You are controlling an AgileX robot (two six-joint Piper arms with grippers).
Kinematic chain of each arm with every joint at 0, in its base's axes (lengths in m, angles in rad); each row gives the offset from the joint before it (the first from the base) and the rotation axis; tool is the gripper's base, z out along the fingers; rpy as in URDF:
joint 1: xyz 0 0 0.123 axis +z
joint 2: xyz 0 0 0 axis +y
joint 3: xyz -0.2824 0 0.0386 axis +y
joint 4: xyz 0.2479 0 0.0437 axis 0.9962 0 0.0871
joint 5: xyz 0 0 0 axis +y
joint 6: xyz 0.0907 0 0.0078 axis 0.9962 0 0.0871
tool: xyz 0 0 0 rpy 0 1.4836 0
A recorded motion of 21 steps. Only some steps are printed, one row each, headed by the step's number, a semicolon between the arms.
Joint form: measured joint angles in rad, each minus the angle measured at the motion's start. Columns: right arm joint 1, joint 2, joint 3, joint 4, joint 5, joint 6; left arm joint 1, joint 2, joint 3, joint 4, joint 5, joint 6.
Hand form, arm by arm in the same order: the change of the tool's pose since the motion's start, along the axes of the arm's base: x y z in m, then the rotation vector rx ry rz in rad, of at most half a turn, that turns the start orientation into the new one. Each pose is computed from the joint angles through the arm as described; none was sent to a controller.
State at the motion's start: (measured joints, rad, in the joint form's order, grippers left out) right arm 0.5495 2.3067 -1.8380 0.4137 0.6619 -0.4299; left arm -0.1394 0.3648 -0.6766 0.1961 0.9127 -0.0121
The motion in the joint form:
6: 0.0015 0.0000 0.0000 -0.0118 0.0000 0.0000; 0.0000 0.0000 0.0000 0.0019 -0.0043 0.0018
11: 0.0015 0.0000 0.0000 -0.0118 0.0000 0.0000; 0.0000 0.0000 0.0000 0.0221 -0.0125 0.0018
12: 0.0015 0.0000 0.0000 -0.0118 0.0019 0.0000; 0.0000 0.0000 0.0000 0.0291 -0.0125 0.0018
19: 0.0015 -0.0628 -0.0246 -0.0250 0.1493 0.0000; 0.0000 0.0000 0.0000 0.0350 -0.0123 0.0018
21: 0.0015 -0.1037 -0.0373 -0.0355 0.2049 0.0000; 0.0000 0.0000 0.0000 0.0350 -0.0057 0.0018
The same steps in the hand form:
6: -0.0002 0.0001 -0.0002 -0.0093 -0.0057 0.0059; 0.0002 0.0001 0.0004 0.0031 -0.0044 -0.0009
11: -0.0002 0.0001 -0.0002 -0.0093 -0.0057 0.0059; 0.0006 0.0013 0.0013 0.0210 -0.0150 0.0054
12: -0.0003 0.0000 -0.0003 -0.0100 -0.0041 0.0066; 0.0007 0.0018 0.0014 0.0274 -0.0159 0.0081
19: -0.0118 -0.0034 0.0323 -0.0298 0.0405 0.0647; 0.0007 0.0022 0.0015 0.0329 -0.0164 0.0103
21: -0.0174 -0.0061 0.0538 -0.0333 0.0361 0.0874; 0.0004 0.0024 0.0009 0.0332 -0.0100 0.0116

